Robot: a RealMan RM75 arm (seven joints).
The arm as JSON. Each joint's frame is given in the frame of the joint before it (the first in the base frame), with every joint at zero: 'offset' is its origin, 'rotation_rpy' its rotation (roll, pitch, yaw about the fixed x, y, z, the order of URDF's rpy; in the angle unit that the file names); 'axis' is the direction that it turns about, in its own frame. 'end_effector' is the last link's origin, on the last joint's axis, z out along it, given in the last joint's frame.
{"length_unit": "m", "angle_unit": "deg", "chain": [
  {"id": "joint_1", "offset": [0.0, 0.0, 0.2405], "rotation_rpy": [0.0, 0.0, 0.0], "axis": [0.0, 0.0, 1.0]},
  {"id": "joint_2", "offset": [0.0, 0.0, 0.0], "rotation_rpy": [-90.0, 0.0, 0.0], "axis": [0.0, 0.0, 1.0]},
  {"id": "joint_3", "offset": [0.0, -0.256, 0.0], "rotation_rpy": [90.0, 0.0, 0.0], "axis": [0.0, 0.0, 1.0]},
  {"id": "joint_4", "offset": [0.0, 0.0, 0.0], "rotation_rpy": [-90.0, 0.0, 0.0], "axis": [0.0, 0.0, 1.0]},
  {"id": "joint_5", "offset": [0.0, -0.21, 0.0], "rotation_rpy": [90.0, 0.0, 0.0], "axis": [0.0, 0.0, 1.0]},
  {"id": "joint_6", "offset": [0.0, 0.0, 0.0], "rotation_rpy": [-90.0, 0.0, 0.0], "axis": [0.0, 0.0, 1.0]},
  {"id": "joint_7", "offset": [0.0, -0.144, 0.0], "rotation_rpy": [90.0, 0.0, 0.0], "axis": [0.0, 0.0, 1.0]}
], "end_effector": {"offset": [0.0, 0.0, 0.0], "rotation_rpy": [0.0, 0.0, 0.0]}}
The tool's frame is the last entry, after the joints.
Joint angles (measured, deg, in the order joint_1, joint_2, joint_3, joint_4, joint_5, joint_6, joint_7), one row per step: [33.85 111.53 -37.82 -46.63 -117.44 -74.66 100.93]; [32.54 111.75 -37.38 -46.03 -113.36 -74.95 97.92]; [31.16 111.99 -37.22 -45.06 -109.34 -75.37 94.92]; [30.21 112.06 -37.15 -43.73 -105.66 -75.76 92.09]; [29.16 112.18 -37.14 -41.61 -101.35 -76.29 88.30]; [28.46 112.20 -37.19 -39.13 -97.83 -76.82 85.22]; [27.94 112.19 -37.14 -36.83 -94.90 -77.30 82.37]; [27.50 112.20 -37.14 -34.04 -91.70 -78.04 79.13]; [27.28 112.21 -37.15 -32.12 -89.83 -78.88 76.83]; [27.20 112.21 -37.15 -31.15 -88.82 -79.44 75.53]
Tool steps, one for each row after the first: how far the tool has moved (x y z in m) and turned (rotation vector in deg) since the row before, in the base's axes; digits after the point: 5 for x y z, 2 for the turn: [0.00197 -0.00465 0.00157 2.02 2.28 1.69]; [0.00300 -0.00583 -0.00024 1.72 2.25 1.45]; [0.00198 -0.00420 -0.00026 1.60 2.01 1.36]; [0.00312 -0.00551 -0.00212 1.87 2.28 1.55]; [0.00328 -0.00477 -0.00342 1.30 2.17 0.89]; [0.00310 -0.00403 -0.00278 1.32 1.72 0.69]; [0.00278 -0.00456 -0.00402 1.39 1.95 0.80]; [0.00120 -0.00353 -0.00337 0.74 1.12 0.80]; [0.00010 -0.00177 -0.00147 0.47 0.55 0.60]
